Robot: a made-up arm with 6 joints. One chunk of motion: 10 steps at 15 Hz.
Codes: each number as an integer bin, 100 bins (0 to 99) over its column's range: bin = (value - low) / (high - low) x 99, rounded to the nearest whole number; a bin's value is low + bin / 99 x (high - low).
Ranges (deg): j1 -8.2..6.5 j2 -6..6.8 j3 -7.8..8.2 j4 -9.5..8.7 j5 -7.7..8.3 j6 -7.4..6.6
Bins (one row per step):
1: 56 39 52 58 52 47
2: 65 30 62 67 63 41
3: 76 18 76 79 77 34
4: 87 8 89 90 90 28
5: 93 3 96 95 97 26
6: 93 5 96 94 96 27
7: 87 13 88 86 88 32
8: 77 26 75 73 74 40
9: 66 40 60 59 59 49
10: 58 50 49 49 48 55
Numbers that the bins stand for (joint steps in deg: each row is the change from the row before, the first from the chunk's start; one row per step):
1: 0.115 -0.958 0.604 1.163 0.704 -0.754
2: 1.452 -2.121 2.220 2.817 2.482 -1.602
3: 3.085 -3.673 4.483 5.023 4.744 -2.592
4: 4.718 -4.966 6.584 7.045 6.845 -3.440
5: 5.609 -5.612 7.715 7.965 7.977 -3.723
6: 5.609 -5.354 7.715 7.781 7.815 -3.582
7: 4.718 -4.319 6.422 6.310 6.522 -2.875
8: 3.233 -2.638 4.321 3.920 4.260 -1.743
9: 1.600 -0.828 1.897 1.346 1.835 -0.471
10: 0.412 0.465 0.119 -0.492 0.058 0.378

